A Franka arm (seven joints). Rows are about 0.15 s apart.
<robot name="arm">
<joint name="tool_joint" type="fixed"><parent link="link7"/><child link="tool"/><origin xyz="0 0 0.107"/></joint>
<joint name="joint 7" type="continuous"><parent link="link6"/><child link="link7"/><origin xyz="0.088 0 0" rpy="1.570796 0 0"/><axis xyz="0 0 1"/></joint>
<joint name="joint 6" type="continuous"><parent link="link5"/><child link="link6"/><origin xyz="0 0 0" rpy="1.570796 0 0"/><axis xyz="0 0 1"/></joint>
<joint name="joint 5" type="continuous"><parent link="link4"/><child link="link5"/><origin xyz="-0.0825 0.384 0" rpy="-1.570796 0 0"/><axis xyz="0 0 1"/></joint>
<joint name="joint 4" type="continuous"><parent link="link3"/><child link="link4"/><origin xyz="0.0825 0 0" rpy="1.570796 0 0"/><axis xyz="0 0 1"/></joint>
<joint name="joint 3" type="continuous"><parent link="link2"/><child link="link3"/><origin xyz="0 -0.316 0" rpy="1.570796 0 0"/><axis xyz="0 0 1"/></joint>
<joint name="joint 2" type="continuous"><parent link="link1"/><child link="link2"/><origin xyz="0 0 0" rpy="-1.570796 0 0"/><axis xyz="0 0 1"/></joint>
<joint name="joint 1" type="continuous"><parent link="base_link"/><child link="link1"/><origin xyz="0 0 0.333"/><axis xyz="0 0 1"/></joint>
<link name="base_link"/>
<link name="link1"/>
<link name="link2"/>
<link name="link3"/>
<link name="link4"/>
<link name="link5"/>
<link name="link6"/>
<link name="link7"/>
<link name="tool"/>
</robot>
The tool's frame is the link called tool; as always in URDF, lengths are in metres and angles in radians. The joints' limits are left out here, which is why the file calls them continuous.
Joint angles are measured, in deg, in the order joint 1, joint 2, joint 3, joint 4, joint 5, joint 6, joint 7. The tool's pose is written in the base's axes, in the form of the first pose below.
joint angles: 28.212, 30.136, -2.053, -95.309, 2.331, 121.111, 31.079
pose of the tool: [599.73 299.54 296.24 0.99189 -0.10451 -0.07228 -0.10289 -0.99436 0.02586]
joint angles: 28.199, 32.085, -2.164, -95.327, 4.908, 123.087, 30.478
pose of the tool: [601.63 300.90 276.09 0.98859 -0.12108 -0.08960 -0.12183 -0.99255 -0.00293]
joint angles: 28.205, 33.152, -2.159, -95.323, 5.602, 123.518, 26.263
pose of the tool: [601.16 301.23 264.22 0.99317 -0.05513 -0.10278 -0.05662 -0.99833 -0.01164]
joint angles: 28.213, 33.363, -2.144, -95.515, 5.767, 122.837, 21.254
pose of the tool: [598.63 300.49 259.40 0.99234 0.03079 -0.11965 0.02915 -0.99946 -0.01544]
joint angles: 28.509, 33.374, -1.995, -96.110, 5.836, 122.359, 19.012
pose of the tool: [592.73 303.21 254.21 0.98761 0.07589 -0.13738 0.07446 -0.99710 -0.01552]
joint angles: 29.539, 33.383, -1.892, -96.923, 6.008, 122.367, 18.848
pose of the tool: [582.91 312.79 248.14 0.98385 0.09526 -0.15157 0.09430 -0.99545 -0.01352]
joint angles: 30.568, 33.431, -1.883, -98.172, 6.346, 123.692, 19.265
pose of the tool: [573.73 321.14 240.18 0.98319 0.10060 -0.15236 0.09943 -0.99493 -0.01525]
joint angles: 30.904, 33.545, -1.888, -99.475, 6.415, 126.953, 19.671
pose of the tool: [571.68 323.32 233.68 0.98784 0.09617 -0.12212 0.09394 -0.99529 -0.02389]
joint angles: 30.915, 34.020, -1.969, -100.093, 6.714, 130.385, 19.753
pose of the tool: [574.64 323.22 228.47 0.99252 0.08808 -0.08448 0.08507 -0.99563 -0.03857]
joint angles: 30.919, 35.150, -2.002, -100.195, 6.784, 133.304, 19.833
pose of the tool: [577.71 323.69 218.90 0.99497 0.08291 -0.05626 0.08032 -0.99567 -0.04674]
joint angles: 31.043, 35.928, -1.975, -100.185, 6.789, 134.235, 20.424
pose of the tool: [577.20 325.06 211.34 0.99581 0.07410 -0.05365 0.07166 -0.99637 -0.04605]
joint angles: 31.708, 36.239, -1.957, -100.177, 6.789, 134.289, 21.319
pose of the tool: [572.86 331.62 207.88 0.99583 0.07017 -0.05825 0.06771 -0.99677 -0.04324]
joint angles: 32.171, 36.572, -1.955, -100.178, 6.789, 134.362, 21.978
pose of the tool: [569.65 335.91 204.13 0.99581 0.06655 -0.06269 0.06410 -0.99713 -0.04029]
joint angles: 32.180, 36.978, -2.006, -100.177, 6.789, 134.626, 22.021
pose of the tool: [569.57 335.25 199.85 0.99582 0.06483 -0.06441 0.06246 -0.99732 -0.03812]
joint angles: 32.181, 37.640, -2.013, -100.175, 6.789, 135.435, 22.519
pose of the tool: [569.72 334.97 193.40 0.99656 0.05524 -0.06175 0.05301 -0.99790 -0.03728]
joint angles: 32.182, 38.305, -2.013, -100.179, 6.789, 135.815, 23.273
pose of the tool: [568.96 334.37 186.27 0.99694 0.04153 -0.06628 0.03939 -0.99867 -0.03326]
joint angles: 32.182, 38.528, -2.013, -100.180, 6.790, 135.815, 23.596
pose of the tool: [568.47 334.06 183.69 0.99692 0.03574 -0.06984 0.03365 -0.99895 -0.03093]
